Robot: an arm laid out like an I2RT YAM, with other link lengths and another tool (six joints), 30 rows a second.
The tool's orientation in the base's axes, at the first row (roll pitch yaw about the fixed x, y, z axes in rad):
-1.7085 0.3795 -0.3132
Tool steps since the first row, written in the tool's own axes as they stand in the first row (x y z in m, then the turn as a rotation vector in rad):
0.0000 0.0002 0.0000 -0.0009 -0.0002 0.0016
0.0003 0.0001 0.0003 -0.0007 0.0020 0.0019
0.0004 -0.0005 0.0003 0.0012 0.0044 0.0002
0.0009 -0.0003 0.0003 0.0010 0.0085 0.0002
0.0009 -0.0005 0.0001 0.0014 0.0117 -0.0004
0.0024 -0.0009 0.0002 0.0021 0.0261 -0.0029
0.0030 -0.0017 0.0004 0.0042 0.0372 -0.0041
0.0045 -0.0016 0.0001 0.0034 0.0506 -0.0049
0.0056 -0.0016 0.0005 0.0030 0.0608 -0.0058
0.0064 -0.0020 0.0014 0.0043 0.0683 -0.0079
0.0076 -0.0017 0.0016 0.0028 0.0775 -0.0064
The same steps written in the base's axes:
-0.0001 0.0000 -0.0002 -0.0003 0.0018 0.0003
0.0003 0.0002 -0.0002 -0.0009 0.0020 -0.0018
0.0006 0.0002 0.0003 -0.0006 -0.0002 -0.0045
0.0010 0.0000 -0.0001 -0.0024 -0.0002 -0.0082
0.0010 -0.0002 0.0001 -0.0034 -0.0010 -0.0112
0.0025 -0.0005 -0.0001 -0.0091 -0.0038 -0.0244
0.0034 -0.0004 0.0004 -0.0119 -0.0058 -0.0353
0.0046 -0.0012 -0.0002 -0.0181 -0.0066 -0.0472
0.0057 -0.0011 -0.0007 -0.0226 -0.0075 -0.0563
0.0068 -0.0005 -0.0007 -0.0250 -0.0100 -0.0634
0.0078 -0.0006 -0.0015 -0.0295 -0.0083 -0.0715

